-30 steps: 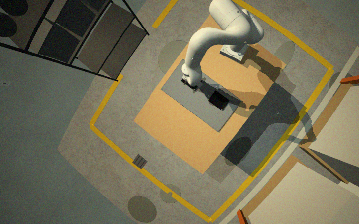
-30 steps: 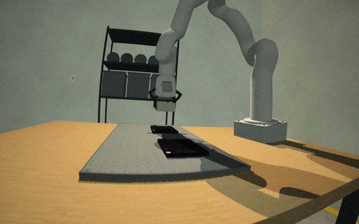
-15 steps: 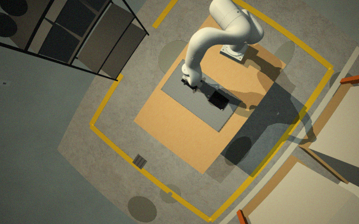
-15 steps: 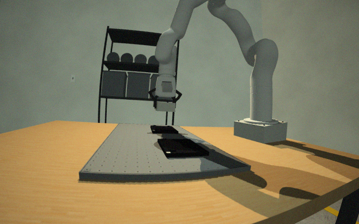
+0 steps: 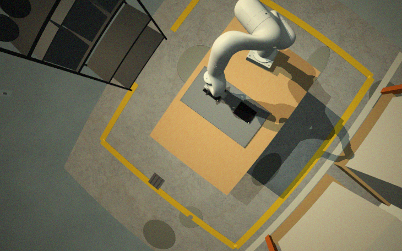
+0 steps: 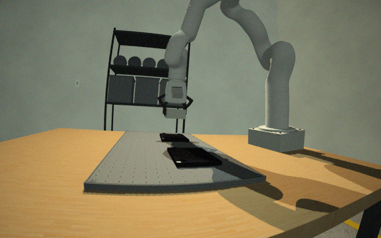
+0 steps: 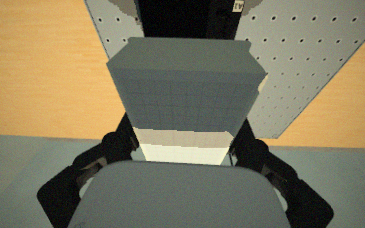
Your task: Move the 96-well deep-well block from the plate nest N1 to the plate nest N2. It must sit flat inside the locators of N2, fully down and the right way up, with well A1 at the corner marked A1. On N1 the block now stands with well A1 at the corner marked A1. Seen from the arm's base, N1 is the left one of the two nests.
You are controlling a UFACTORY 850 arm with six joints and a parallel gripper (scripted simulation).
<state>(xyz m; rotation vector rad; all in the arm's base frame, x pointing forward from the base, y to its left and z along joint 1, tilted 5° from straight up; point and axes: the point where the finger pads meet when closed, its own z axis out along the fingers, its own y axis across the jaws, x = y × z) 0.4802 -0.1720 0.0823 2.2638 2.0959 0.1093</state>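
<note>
Now: the black nest N2 11 cm below my hand. Also, from my hand: black nest N1 (1 cm ahead, 32 cm to the left, 11 cm below); then 96-well deep-well block (right at my hand).
</note>
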